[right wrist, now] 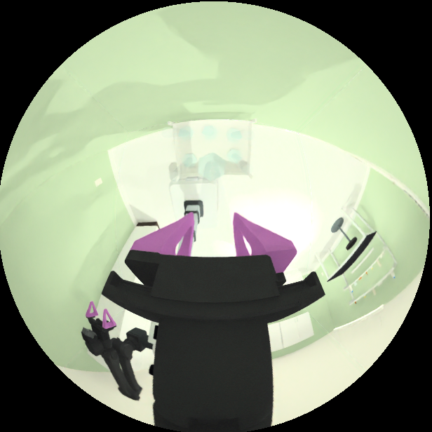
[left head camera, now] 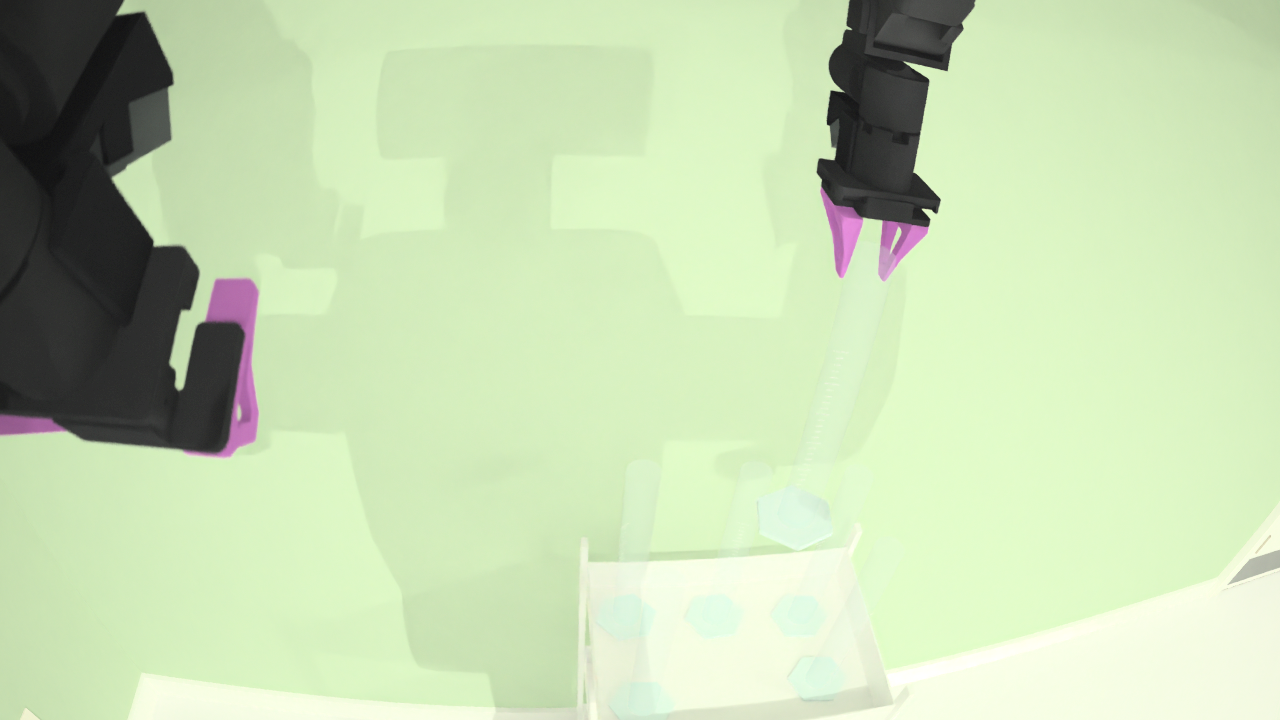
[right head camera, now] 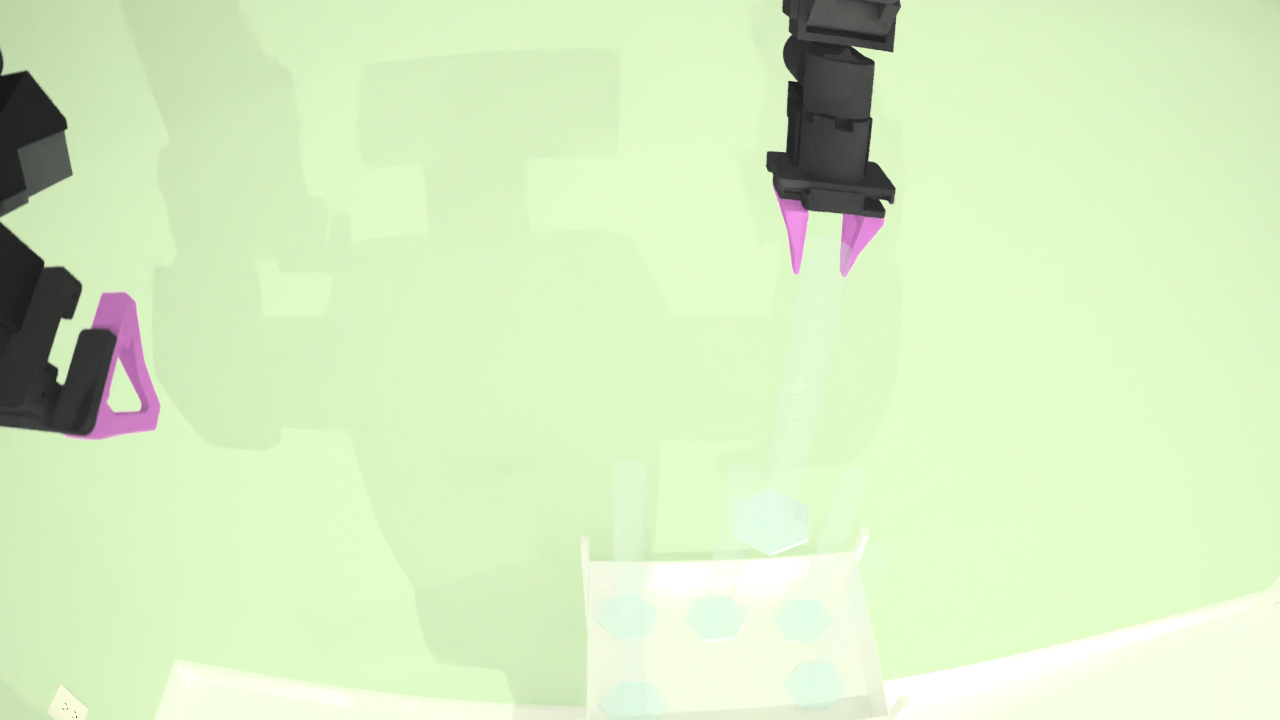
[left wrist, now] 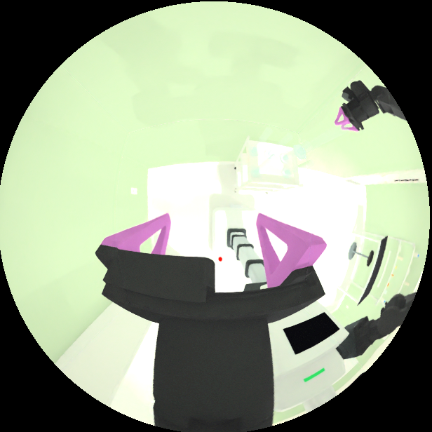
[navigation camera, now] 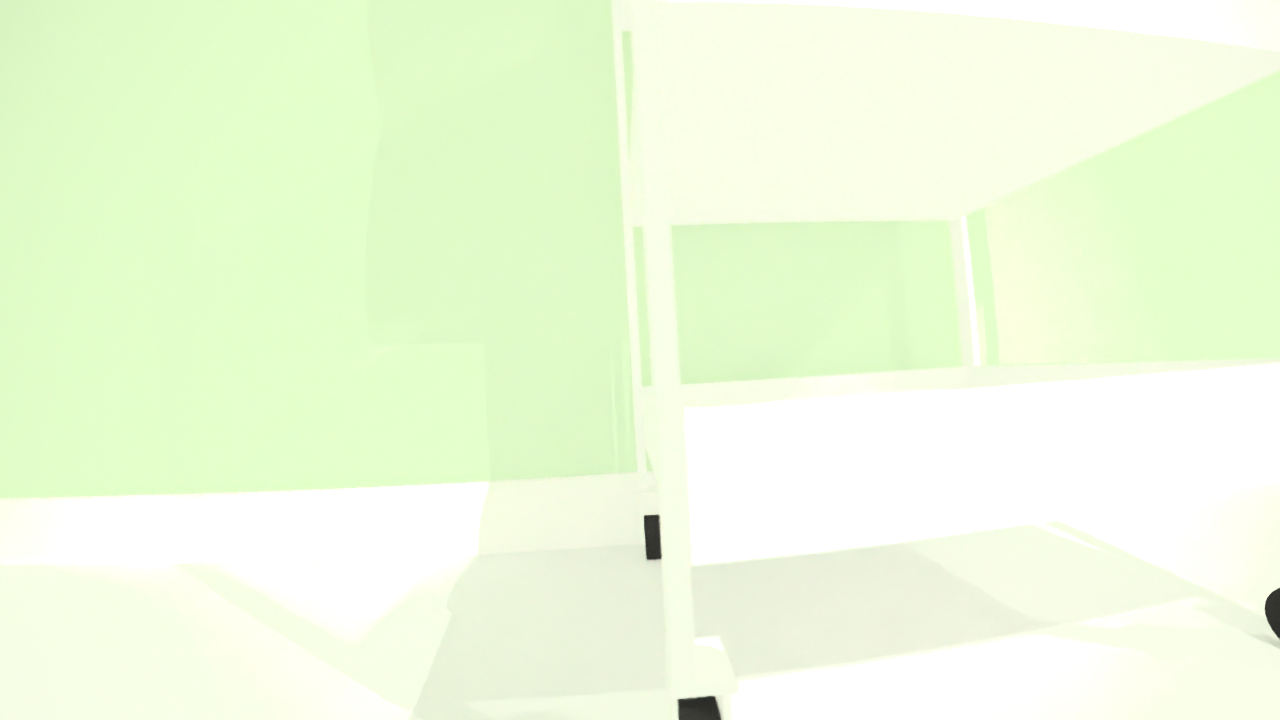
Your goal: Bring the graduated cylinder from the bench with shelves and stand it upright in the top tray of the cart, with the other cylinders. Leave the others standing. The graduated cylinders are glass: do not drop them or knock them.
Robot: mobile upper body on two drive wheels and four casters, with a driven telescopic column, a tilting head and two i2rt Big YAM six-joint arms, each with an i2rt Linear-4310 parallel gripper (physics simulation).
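My right gripper is shut on a clear graduated cylinder, near its top. The cylinder hangs upright, with its pale hexagonal foot down; in the head views the foot overlaps the picture near the tray's far rim, in the right wrist view near the tray's lower edge. The cart's top tray holds several standing cylinders, their feet in a back row and at the front left and front right. My left gripper is wide open and empty, away from the cart.
The cart's white post stands close in the navigation view, with a dark caster below it. A green wall is behind the cart. In the wrist views a white rack with a dark shelf is at the right. A wall outlet shows at lower left.
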